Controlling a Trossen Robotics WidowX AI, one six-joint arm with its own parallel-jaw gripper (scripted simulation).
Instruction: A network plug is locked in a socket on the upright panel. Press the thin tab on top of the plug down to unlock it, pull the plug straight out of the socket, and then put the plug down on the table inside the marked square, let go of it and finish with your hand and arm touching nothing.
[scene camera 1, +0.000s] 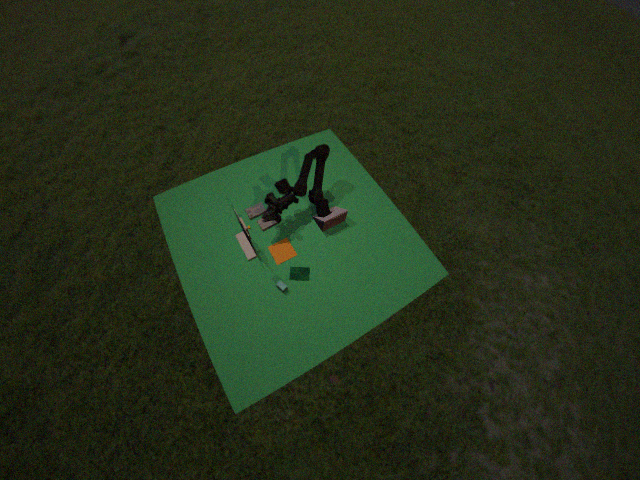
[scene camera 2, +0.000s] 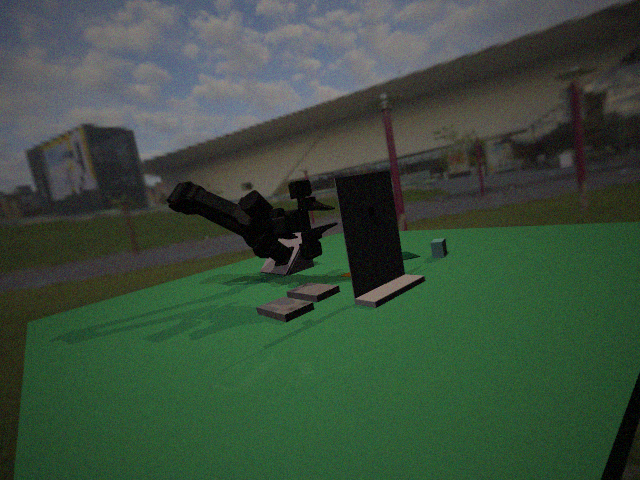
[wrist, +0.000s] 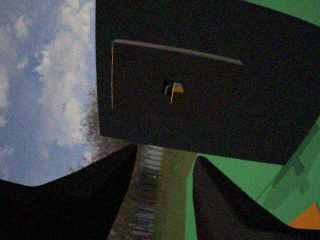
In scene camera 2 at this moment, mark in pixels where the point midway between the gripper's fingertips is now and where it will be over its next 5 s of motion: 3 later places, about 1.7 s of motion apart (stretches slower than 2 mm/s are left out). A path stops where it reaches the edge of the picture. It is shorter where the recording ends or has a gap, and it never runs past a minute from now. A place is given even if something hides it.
My gripper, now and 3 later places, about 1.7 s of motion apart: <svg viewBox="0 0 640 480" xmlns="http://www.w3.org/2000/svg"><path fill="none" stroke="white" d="M335 216L357 214L361 214L352 214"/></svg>
